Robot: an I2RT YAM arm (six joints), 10 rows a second.
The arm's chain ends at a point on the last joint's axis. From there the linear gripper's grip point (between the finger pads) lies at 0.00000 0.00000 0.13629 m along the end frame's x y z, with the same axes.
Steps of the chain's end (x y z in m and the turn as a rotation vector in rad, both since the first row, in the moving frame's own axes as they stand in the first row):
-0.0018, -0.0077, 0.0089, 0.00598, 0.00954, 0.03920
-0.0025, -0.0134, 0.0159, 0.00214, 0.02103, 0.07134
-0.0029, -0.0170, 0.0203, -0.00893, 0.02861, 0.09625
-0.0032, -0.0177, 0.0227, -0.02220, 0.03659, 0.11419
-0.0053, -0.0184, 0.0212, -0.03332, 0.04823, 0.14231
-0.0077, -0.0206, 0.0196, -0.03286, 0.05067, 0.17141
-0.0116, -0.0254, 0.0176, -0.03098, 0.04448, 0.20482
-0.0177, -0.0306, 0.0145, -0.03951, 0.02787, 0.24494
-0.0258, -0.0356, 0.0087, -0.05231, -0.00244, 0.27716
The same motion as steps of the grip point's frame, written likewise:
-0.0005, -0.0085, 0.0089, 0.00598, 0.00954, 0.03920
0.0004, -0.0136, 0.0159, 0.00214, 0.02103, 0.07134
0.0009, -0.0156, 0.0202, -0.00893, 0.02861, 0.09625
0.0016, -0.0144, 0.0226, -0.02220, 0.03659, 0.11419
0.0009, -0.0134, 0.0210, -0.03332, 0.04823, 0.14231
-0.0012, -0.0156, 0.0194, -0.03286, 0.05067, 0.17141
-0.0060, -0.0206, 0.0174, -0.03098, 0.04448, 0.20482
-0.0146, -0.0248, 0.0143, -0.03951, 0.02787, 0.24494
-0.0271, -0.0286, 0.0085, -0.05231, -0.00244, 0.27716

